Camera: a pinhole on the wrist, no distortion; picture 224 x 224 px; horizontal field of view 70.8 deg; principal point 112.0 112.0 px. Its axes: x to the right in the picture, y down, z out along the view. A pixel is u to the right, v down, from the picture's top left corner.
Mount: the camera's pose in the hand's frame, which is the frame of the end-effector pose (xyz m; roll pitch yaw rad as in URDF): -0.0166 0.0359 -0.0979 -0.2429 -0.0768 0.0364
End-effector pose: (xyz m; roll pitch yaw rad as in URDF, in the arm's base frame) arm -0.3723 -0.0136 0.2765 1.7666 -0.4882 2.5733
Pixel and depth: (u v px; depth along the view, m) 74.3 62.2 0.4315
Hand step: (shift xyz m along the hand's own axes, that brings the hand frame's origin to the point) -0.1530 0.0023 0.3445
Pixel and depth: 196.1 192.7 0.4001
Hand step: 0.1594 0.3376 0.2566
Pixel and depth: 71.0 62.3 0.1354
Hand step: -0.0622 0.0254 0.0407
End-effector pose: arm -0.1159 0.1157 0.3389 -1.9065 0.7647 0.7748
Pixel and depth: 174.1 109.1 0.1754
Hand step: 0.0377 0.0770 0.0779
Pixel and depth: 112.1 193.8 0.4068
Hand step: -0.0537 0.3375 0.2452
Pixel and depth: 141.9 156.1 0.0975
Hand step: -0.0067 0.0862 -0.0087
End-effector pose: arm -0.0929 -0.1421 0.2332 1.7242 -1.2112 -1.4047
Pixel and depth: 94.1 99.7 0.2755
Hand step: -0.0703 0.0794 0.1715
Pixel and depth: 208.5 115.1 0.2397
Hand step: 0.1096 0.1028 0.1442
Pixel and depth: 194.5 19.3 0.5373
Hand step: 0.2243 -0.1330 0.5195
